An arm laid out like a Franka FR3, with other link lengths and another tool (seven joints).
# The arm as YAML. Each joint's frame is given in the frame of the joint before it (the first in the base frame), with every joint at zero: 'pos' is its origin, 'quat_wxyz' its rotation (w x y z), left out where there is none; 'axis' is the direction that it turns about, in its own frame. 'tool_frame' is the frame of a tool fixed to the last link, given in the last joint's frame.
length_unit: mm
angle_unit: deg
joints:
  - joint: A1
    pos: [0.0, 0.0, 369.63]
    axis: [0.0, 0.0, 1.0]
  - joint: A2
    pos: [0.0, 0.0, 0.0]
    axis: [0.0, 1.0, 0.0]
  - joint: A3
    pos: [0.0, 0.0, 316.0]
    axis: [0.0, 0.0, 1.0]
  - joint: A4
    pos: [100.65, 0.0, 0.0]
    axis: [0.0, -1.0, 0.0]
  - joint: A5
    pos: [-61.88, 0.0, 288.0]
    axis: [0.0, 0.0, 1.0]
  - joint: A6
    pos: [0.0, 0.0, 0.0]
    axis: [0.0, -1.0, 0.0]
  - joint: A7
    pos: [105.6, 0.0, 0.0]
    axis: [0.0, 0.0, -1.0]
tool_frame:
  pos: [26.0, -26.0, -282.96]
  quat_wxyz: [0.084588, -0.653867, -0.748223, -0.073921]
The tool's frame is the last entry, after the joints.
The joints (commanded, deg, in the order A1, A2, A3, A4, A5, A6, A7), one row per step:
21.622, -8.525, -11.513, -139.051, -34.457, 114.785, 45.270
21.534, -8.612, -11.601, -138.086, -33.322, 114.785, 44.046
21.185, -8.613, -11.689, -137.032, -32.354, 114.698, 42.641
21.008, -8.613, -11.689, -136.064, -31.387, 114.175, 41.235
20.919, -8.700, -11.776, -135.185, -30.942, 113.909, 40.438
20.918, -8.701, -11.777, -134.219, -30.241, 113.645, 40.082
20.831, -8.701, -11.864, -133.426, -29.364, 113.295, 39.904
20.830, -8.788, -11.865, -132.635, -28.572, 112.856, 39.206
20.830, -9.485, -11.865, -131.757, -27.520, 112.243, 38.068
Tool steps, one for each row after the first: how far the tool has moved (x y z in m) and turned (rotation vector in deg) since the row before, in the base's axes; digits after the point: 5 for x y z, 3 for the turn. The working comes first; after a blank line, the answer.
Tool pose at each row, in the base's axes (x y z in m, rotation vector in deg; the steps are taken from these numbers as rounded here):
0.39452, -0.07969, 0.29465, 126.189, 109.654, -20.791
0.39921, -0.07674, 0.29815, 126.734, 110.345, -19.471
0.40416, -0.07618, 0.30205, 127.200, 110.975, -18.408
0.40692, -0.07507, 0.30546, 127.510, 111.801, -18.001
0.41098, -0.07479, 0.31005, 127.582, 112.068, -17.209
0.41500, -0.07266, 0.31433, 128.068, 111.946, -16.117
0.41680, -0.07167, 0.31720, 129.121, 111.486, -15.226
0.41891, -0.06967, 0.32071, 129.517, 111.813, -14.528
0.42095, -0.06691, 0.32804, 129.854, 112.459, -13.078

0.00469, 0.00295, 0.00350, 1.160, -0.236, 0.118
0.00495, 0.00056, 0.00390, 0.992, -0.137, 0.111
0.00276, 0.00111, 0.00341, 0.769, 0.272, 0.227
0.00406, 0.00028, 0.00459, 0.473, -0.294, 0.131
0.00402, 0.00213, 0.00428, 0.621, -0.473, -0.231
0.00180, 0.00099, 0.00287, 0.706, -0.281, -0.677
0.00211, 0.00200, 0.00351, 0.664, -0.077, -0.010
0.00204, 0.00276, 0.00733, 1.079, -0.365, 0.202

